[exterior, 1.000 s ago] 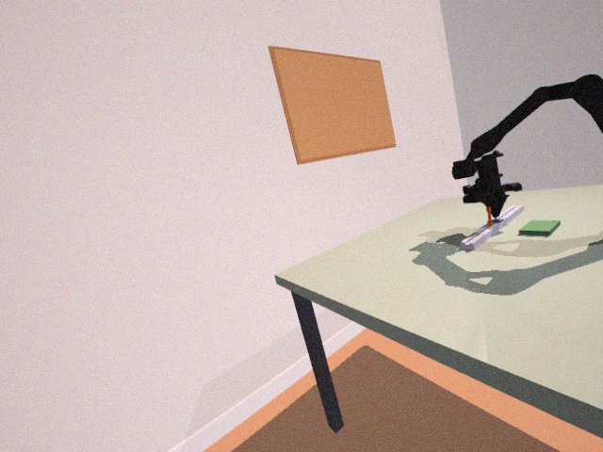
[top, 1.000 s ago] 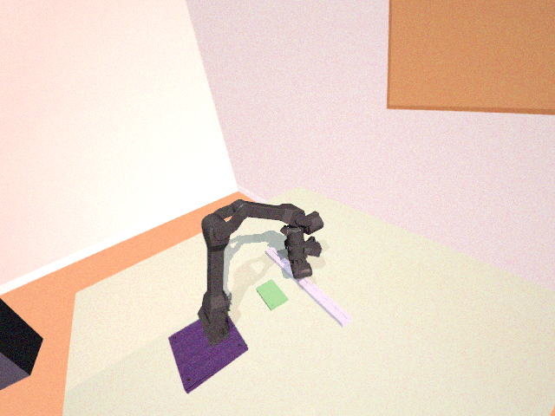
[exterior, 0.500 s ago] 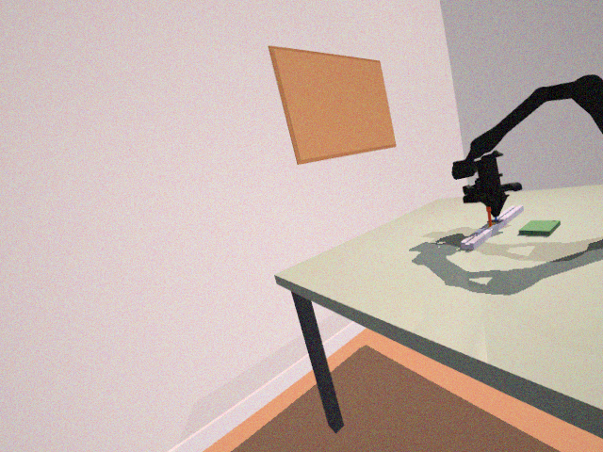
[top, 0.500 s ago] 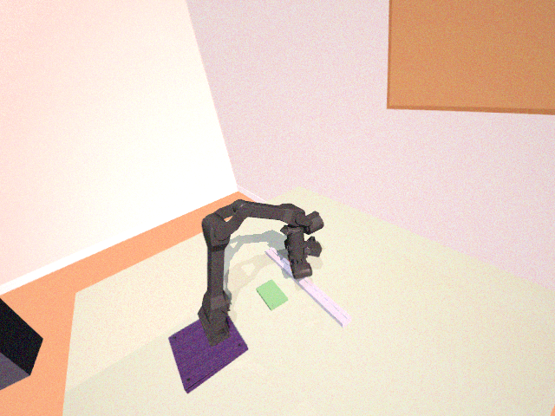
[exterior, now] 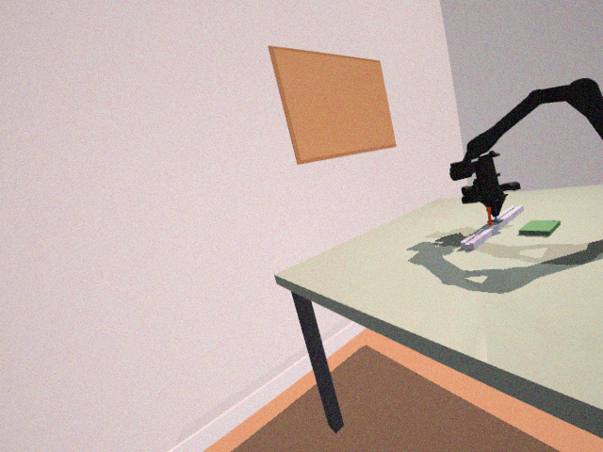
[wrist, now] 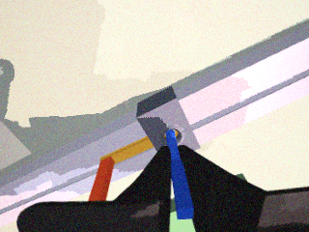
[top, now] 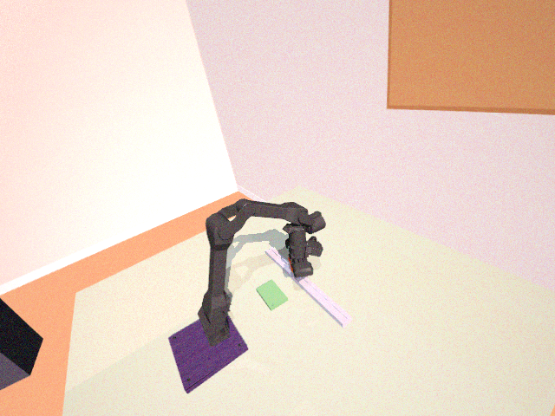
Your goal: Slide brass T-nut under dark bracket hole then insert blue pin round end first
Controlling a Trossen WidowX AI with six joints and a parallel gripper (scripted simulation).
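Now: gripper tip right at the blue pin. Also, from my gripper tip: aluminum rail 10 mm ahead, 20 mm below; then green tray 130 mm behind, 20 mm to the right, 30 mm below; then brass T-nut 20 mm to the left, 10 mm above.
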